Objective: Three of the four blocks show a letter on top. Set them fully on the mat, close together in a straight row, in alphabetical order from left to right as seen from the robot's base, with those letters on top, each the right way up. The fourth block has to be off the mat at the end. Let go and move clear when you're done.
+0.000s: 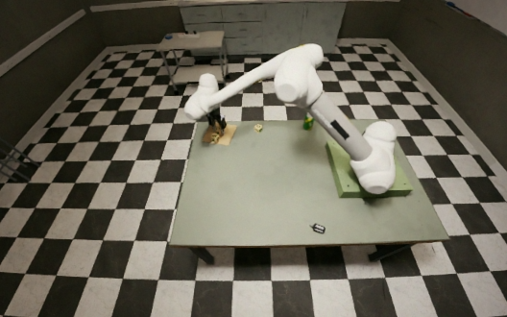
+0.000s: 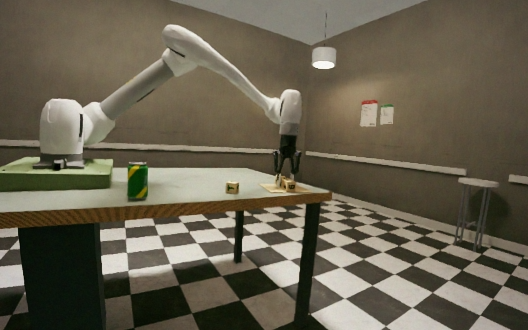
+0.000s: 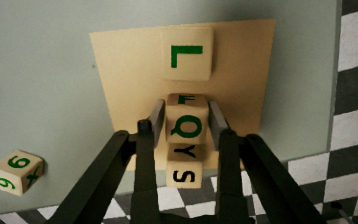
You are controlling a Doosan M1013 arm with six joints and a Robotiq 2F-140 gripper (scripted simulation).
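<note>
Right now my hand is 3 cm above the tan mat. The rest, counted from my hand: black object (74 cm to the left, 52 cm behind, 2 cm below); then yellow can (65 cm behind, 3 cm above, 1 cm to the left).
</note>
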